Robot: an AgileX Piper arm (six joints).
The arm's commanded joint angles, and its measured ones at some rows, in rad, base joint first. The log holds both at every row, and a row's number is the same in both.
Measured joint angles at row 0: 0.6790 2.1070 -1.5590 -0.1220 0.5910 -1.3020
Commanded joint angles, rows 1 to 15: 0.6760 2.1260 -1.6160 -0.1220 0.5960 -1.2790; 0.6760 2.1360 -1.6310 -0.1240 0.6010 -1.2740; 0.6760 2.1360 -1.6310 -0.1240 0.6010 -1.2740; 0.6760 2.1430 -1.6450 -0.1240 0.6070 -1.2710; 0.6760 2.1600 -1.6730 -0.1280 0.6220 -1.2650; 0.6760 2.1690 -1.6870 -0.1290 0.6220 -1.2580; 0.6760 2.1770 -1.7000 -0.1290 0.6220 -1.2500; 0.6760 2.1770 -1.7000 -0.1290 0.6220 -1.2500; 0.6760 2.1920 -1.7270 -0.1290 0.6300 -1.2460; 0.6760 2.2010 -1.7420 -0.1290 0.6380 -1.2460; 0.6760 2.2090 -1.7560 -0.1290 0.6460 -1.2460; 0.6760 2.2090 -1.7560 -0.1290 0.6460 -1.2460; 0.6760 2.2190 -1.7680 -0.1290 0.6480 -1.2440; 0.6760 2.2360 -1.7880 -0.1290 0.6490 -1.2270; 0.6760 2.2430 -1.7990 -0.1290 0.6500 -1.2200
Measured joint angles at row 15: 0.6790 2.2320 -1.7620 -0.1240 0.6570 -1.2470
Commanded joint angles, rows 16 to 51: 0.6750 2.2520 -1.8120 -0.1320 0.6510 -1.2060; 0.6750 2.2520 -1.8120 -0.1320 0.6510 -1.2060; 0.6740 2.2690 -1.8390 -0.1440 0.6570 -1.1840; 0.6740 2.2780 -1.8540 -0.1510 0.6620 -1.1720; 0.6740 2.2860 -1.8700 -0.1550 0.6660 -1.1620; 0.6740 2.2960 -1.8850 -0.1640 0.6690 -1.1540; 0.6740 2.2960 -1.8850 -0.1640 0.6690 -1.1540; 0.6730 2.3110 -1.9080 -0.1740 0.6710 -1.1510; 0.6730 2.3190 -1.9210 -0.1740 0.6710 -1.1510; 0.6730 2.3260 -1.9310 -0.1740 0.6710 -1.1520; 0.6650 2.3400 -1.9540 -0.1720 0.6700 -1.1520; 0.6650 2.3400 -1.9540 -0.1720 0.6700 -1.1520; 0.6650 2.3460 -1.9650 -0.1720 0.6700 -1.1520; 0.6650 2.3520 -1.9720 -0.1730 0.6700 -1.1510; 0.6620 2.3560 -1.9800 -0.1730 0.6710 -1.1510; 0.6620 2.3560 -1.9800 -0.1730 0.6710 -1.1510; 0.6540 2.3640 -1.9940 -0.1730 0.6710 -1.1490; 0.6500 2.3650 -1.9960 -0.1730 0.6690 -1.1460; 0.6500 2.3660 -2.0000 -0.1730 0.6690 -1.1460; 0.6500 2.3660 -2.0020 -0.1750 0.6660 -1.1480; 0.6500 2.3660 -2.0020 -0.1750 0.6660 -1.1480; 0.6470 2.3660 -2.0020 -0.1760 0.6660 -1.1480; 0.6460 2.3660 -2.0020 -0.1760 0.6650 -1.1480; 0.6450 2.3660 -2.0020 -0.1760 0.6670 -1.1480; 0.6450 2.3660 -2.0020 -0.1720 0.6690 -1.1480; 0.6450 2.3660 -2.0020 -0.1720 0.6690 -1.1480; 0.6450 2.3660 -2.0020 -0.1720 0.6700 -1.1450; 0.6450 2.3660 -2.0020 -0.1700 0.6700 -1.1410; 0.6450 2.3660 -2.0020 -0.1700 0.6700 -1.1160; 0.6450 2.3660 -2.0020 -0.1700 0.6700 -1.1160; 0.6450 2.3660 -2.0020 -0.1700 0.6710 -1.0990; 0.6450 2.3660 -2.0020 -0.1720 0.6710 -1.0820; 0.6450 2.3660 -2.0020 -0.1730 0.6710 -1.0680; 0.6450 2.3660 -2.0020 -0.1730 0.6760 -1.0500; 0.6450 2.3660 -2.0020 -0.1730 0.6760 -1.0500; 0.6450 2.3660 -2.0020 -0.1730 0.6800 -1.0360
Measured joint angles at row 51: 0.6480 2.3740 -1.9930 -0.1690 0.6760 -1.0760
